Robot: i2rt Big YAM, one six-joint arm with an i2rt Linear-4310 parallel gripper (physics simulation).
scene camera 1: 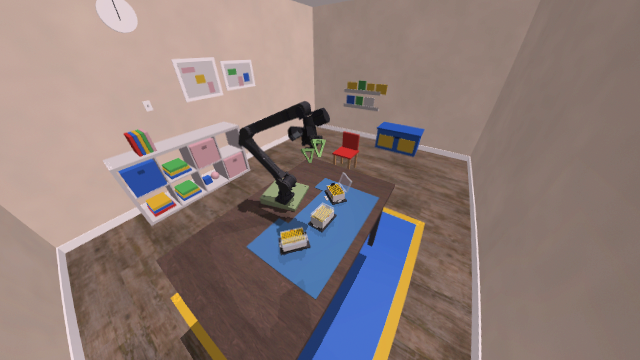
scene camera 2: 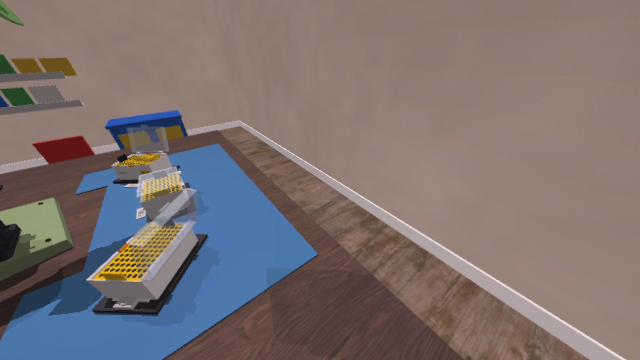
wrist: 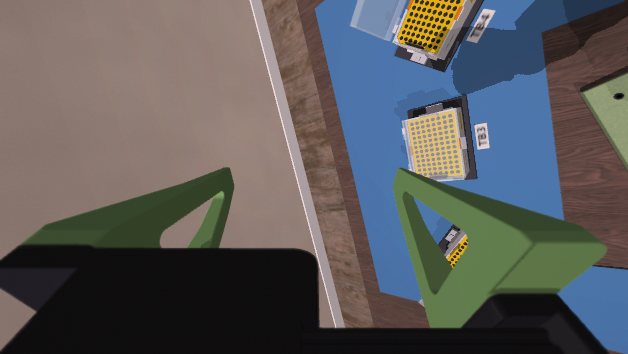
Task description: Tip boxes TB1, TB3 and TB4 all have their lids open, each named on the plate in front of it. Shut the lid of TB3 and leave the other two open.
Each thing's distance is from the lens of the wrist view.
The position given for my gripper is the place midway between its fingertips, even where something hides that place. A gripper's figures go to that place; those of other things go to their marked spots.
my gripper (wrist: 313, 177): 13 cm
blue mat (wrist: 503, 75): 52 cm
